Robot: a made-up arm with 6 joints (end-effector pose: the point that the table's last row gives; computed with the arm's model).
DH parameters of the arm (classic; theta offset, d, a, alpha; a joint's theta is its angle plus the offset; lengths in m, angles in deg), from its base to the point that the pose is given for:
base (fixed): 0 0.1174 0 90
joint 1: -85.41 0 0.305 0
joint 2: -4.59 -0.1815 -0.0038 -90
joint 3: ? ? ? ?
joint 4: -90 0.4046 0.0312 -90
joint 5: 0 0.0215 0.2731 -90
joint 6: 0 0.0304 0.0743 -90
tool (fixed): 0 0.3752 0 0
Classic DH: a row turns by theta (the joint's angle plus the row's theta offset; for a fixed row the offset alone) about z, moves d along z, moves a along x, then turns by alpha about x.
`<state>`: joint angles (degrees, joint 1 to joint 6).
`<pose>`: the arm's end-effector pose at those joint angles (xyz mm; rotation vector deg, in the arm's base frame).
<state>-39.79 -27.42 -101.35 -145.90 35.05 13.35</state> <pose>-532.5 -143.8 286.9 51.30 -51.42 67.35</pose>
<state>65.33 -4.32 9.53 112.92 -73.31 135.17</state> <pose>108.9 541.1 -312.4 88.08 -65.23 -1.96</pose>
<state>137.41 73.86 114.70 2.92 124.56 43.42</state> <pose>451.2 -143.8 218.4 72.07 -95.68 46.77</pose>
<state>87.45 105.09 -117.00 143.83 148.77 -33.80</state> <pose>-83.9 70.3 150.9 -87.20 -109.21 55.70</pose>
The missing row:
joint 3: 0 -0.1352 0.1132 -90
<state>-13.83 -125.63 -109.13 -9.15 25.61 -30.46</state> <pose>-422.0 346.3 -224.6 -78.03 85.62 92.23</pose>
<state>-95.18 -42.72 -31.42 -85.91 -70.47 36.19</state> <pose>-137.3 611.4 610.0 69.56 12.85 74.78</pose>
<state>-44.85 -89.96 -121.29 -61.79 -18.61 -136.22</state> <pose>-857.1 44.0 -25.9 128.84 -54.35 -82.07</pose>
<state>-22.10 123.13 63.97 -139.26 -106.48 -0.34</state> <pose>-516.3 875.0 -598.9 48.19 141.21 74.94</pose>
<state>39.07 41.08 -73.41 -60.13 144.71 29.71</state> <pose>457.3 241.9 -639.3 -70.97 120.36 66.58</pose>
